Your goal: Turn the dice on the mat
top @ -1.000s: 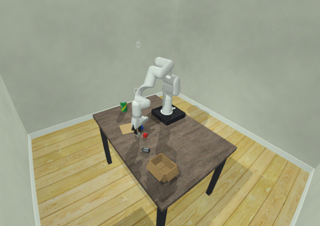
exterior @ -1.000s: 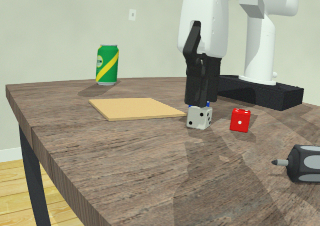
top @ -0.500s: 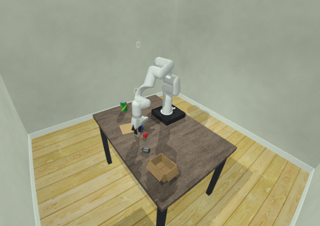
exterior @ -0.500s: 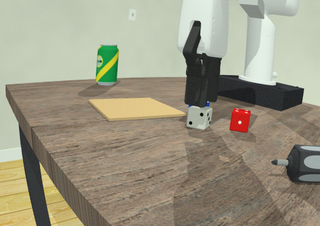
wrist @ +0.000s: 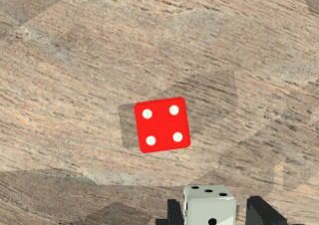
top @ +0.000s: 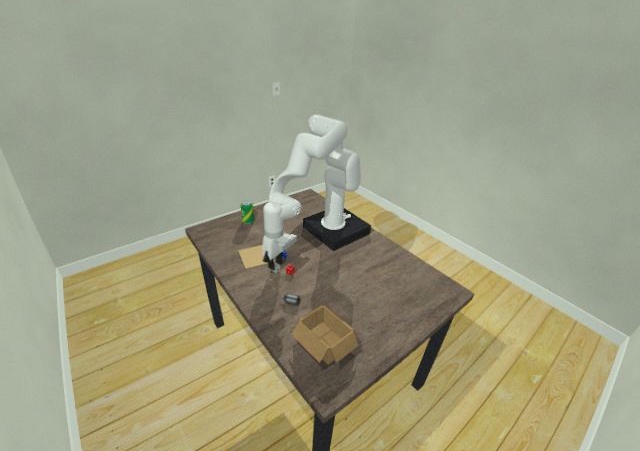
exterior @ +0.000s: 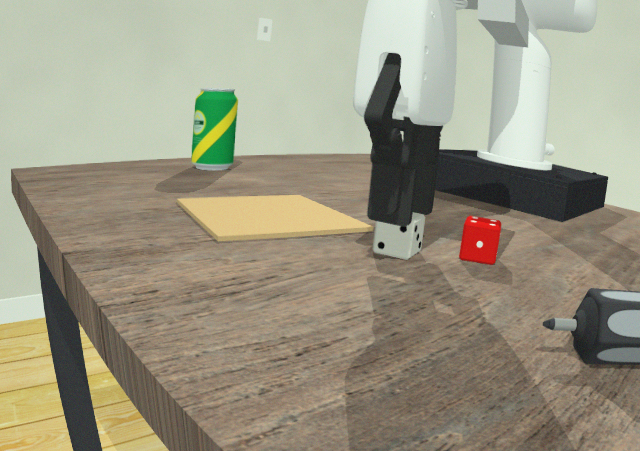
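My gripper is now 30 mm above the white die. The rest, counted from my hand: red die: 60 mm behind, 40 mm to the left, 30 mm below; blue die: 70 mm behind, 80 mm to the right, 30 mm below; tan mat: 40 mm ahead, 130 mm to the right, 50 mm below.
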